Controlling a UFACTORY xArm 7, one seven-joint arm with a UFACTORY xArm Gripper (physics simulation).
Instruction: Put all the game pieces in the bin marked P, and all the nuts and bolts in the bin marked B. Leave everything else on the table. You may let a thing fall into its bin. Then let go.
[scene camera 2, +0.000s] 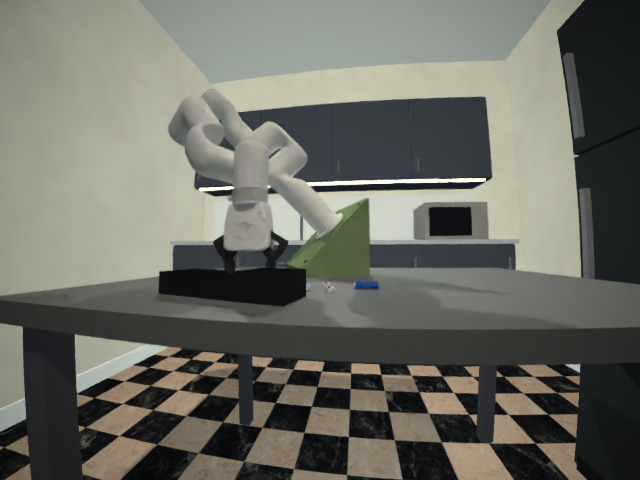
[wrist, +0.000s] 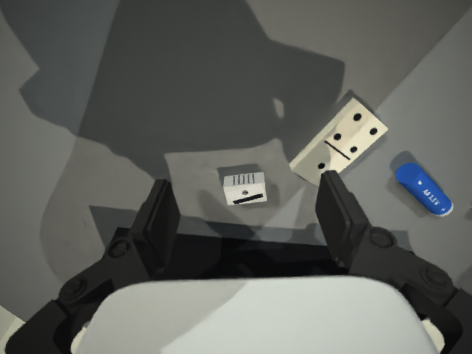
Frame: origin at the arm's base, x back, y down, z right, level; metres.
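Seen in the pictures: gripper, fingertip midpoint: (wrist: 245, 193); arm's base at its link origin: (scene camera 2: 330, 227).
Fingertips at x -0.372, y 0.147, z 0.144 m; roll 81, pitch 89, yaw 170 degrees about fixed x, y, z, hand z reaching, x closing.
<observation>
Offsets run from my fingertips to a thing's top centre. Level surfaces: height alone.
My gripper (scene camera 2: 250, 266) (wrist: 245, 193) is open and empty, low over the table behind the black bin tray {dy -0.031, dx -0.108, dz -0.010 m} (scene camera 2: 232, 287) (wrist: 200, 250). In the wrist view, a small pale ribbed block {dy +0.004, dx -0.004, dz +0.000 m} (wrist: 245, 189), which looks like a pencil sharpener, lies on the table between the fingers' lines. A cream domino {dy +0.008, dx +0.020, dz -0.053 m} (wrist: 340, 142) lies flat at an angle, just beyond the right fingertip. Small whitish pieces, seemingly nuts {dy +0.007, dx -0.040, dz -0.177 m} (scene camera 2: 329, 287), lie right of the tray in the scene view. The tray's letter marks do not show; the domino and block are hidden in the scene view.
A blue battery {dy +0.001, dx -0.016, dz -0.118 m} (wrist: 424, 189) lies right of the domino in the wrist view. A blue battery {dy +0.001, dx +0.005, dz -0.247 m} (scene camera 2: 366, 285) also shows right of the whitish pieces in the scene view. The green wedge base (scene camera 2: 341, 253) of the arm stands behind them on the grey table {dy +0.016 m} (scene camera 2: 439, 310).
</observation>
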